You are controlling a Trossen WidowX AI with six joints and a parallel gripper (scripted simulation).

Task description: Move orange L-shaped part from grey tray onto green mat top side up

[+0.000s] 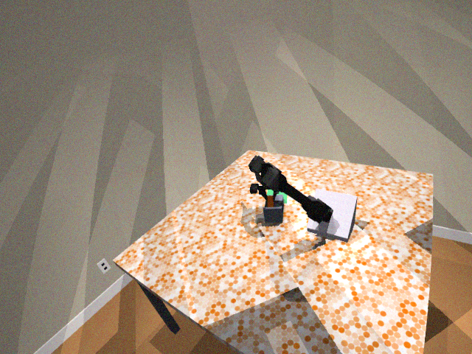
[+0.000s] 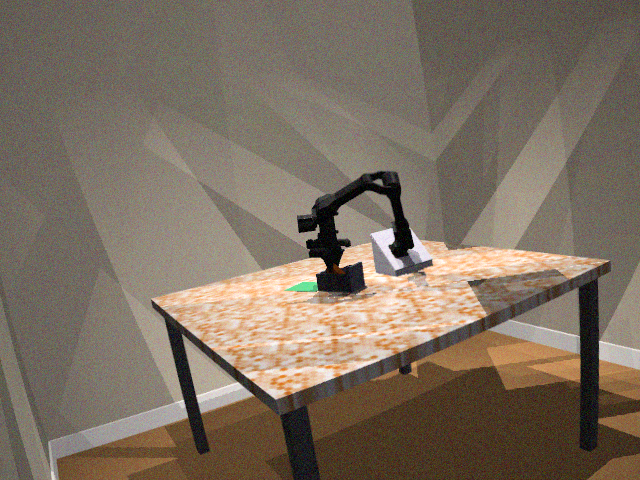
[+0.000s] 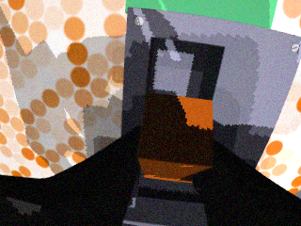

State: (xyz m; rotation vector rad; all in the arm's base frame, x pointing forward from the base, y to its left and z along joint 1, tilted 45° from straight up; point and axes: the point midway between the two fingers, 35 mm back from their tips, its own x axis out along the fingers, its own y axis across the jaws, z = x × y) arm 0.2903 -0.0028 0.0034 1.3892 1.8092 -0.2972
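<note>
My gripper tip is now 50 mm short of the green mat, 130 mm to the left of it and 80 mm above it. The rest, counted from my gripper tip: orange L-shaped part (30 mm behind, 30 mm to the left, 30 mm below).
</note>
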